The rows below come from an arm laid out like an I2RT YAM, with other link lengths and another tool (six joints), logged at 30 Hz.
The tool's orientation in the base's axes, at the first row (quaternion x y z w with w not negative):
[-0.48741 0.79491 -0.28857 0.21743]
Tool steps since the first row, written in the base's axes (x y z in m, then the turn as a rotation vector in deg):
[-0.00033 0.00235 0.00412 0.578 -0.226 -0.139]
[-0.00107 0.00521 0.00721 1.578 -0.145 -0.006]
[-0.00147 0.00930 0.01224 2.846 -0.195 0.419]
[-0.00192 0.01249 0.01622 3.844 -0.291 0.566]
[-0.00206 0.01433 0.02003 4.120 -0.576 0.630]
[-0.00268 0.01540 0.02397 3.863 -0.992 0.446]
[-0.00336 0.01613 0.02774 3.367 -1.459 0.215]
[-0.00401 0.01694 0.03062 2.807 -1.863 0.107]
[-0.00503 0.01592 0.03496 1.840 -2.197 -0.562]
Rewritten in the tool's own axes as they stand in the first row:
[-0.00224 -0.00171 -0.00383 -0.036 -0.363 0.521]
[-0.00469 -0.00227 -0.00728 -0.548 -1.073 1.030]
[-0.00853 -0.00392 -0.01226 -1.076 -2.199 1.523]
[-0.01146 -0.00516 -0.01627 -1.429 -2.980 2.064]
[-0.01331 -0.00696 -0.01963 -1.295 -3.305 2.260]
[-0.01426 -0.00882 -0.02319 -0.798 -3.163 2.337]
[-0.01486 -0.01064 -0.02659 -0.149 -2.854 2.312]
[-0.01550 -0.01186 -0.02932 0.463 -2.562 2.141]
[-0.01442 -0.01448 -0.03292 1.223 -1.605 2.111]

